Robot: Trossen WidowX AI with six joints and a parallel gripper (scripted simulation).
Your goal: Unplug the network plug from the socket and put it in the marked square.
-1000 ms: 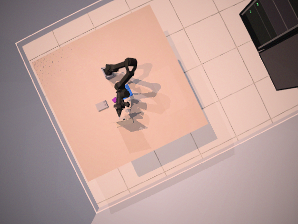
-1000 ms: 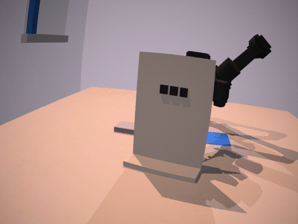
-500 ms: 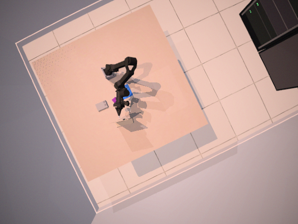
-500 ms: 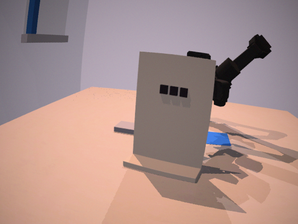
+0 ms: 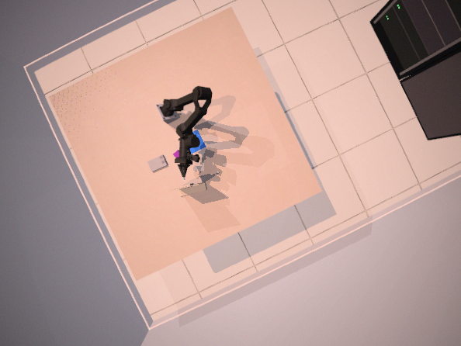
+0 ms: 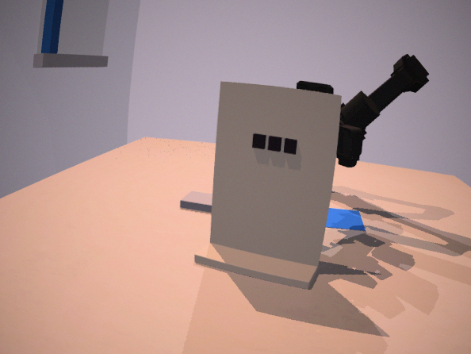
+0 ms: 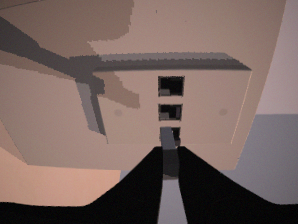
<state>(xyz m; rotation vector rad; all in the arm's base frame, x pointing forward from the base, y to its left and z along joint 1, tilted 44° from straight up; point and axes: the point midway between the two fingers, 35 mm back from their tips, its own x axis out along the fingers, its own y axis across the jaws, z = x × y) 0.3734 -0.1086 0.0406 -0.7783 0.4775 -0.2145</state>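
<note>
Right now my gripper tip is 18 cm past the blue marked square, 12 cm to the right of it and 17 cm above it. The rest, counted from my gripper tip: upright grey panel: 6 cm ahead, 1 cm to the right, 6 cm below; then purple cube: 15 cm behind, 16 cm below; then grey network plug: right at my gripper tip.
</note>
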